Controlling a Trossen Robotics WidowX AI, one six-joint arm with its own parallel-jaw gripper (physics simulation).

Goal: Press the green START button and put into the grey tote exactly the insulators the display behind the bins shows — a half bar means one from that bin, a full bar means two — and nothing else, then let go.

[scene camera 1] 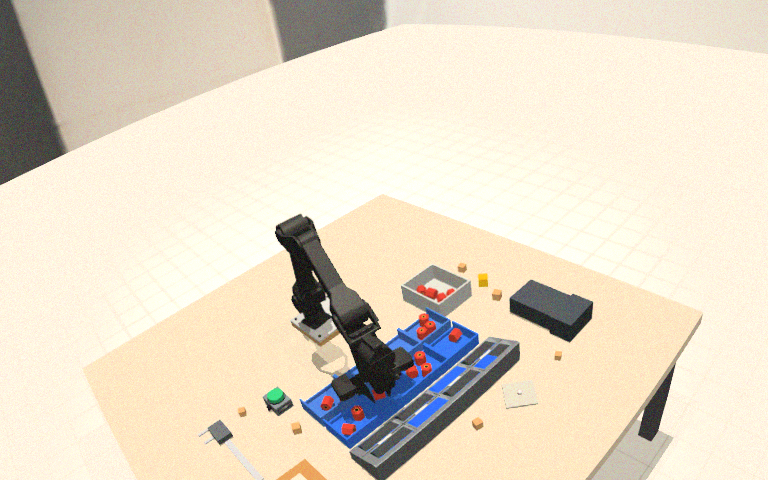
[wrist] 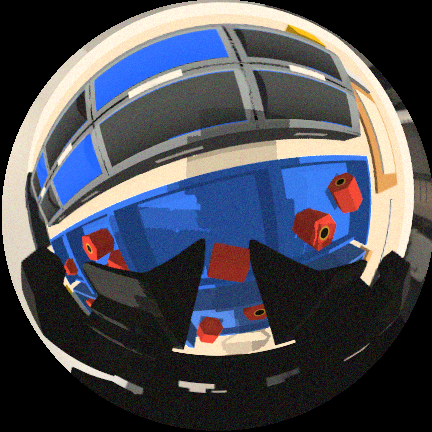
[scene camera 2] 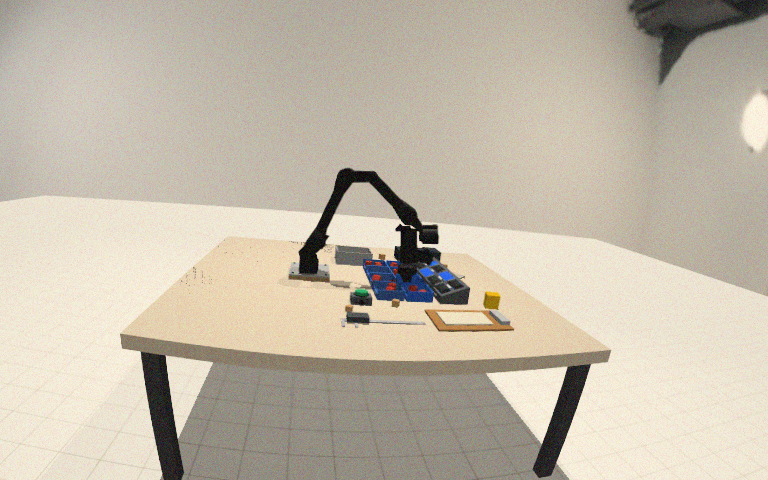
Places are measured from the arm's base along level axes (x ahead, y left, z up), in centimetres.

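Pixels of known places: gripper, fingertip midpoint: (scene camera 1: 381,399) (wrist: 226,244); arm's base, link origin: (scene camera 1: 316,319) (scene camera 2: 307,270).
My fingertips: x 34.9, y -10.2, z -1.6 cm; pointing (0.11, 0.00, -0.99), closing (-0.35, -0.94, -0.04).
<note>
Ahead of a thing's pixels: the offset from my fingertips to its top centre. "pt": to the spot under its first point.
My gripper (scene camera 1: 377,388) (scene camera 2: 405,276) (wrist: 226,244) is open and reaches down into a middle compartment of the blue bin tray (scene camera 1: 308,405) (scene camera 2: 373,282) (wrist: 225,201). One red insulator @(dx -0.9, dy +0.3, dz +2.4 cm) (wrist: 228,262) (scene camera 1: 378,394) lies on the bin floor between my fingertips, with a gap on each side. More red insulators @(dx -0.6, dy -7.1, dz +2.5 cm) (wrist: 314,228) @(dx +1.2, dy -11.7, dz +2.4 cm) (wrist: 345,192) @(dx +3.6, dy +12.5, dz +2.5 cm) (wrist: 97,245) lie in the neighbouring bins. The grey tote @(dx -13.6, dy +37.7, dz +4.7 cm) (scene camera 1: 411,291) (scene camera 2: 353,254) behind the bins holds several red insulators @(dx -14.7, dy +36.8, dz +2.4 cm) (scene camera 1: 432,291). The display (scene camera 1: 368,452) (scene camera 2: 454,292) (wrist: 241,72) shows some bars lit blue and some dark. The green START button @(dx -20.1, dy -16.1, dz +3.4 cm) (scene camera 1: 274,395) (scene camera 2: 361,292) sits left of the bins.
A black box @(dx +18.2, dy +46.5, dz +4.9 cm) (scene camera 1: 551,309) stands at the right. A yellow cube (scene camera 1: 482,280) (scene camera 2: 492,300), small tan cubes @(dx +23.2, dy +6.3, dz +1.1 cm) (scene camera 1: 477,423), a white square plate @(dx +26.0, dy +18.9, dz -0.1 cm) (scene camera 1: 519,394), a plug with a cable @(pt dx -23.1, dy -32.1, dz +1.2 cm) (scene camera 1: 220,431) and an orange-framed board @(pt dx -1.9, dy -32.7, dz -0.1 cm) (scene camera 2: 434,320) lie around the bins.
</note>
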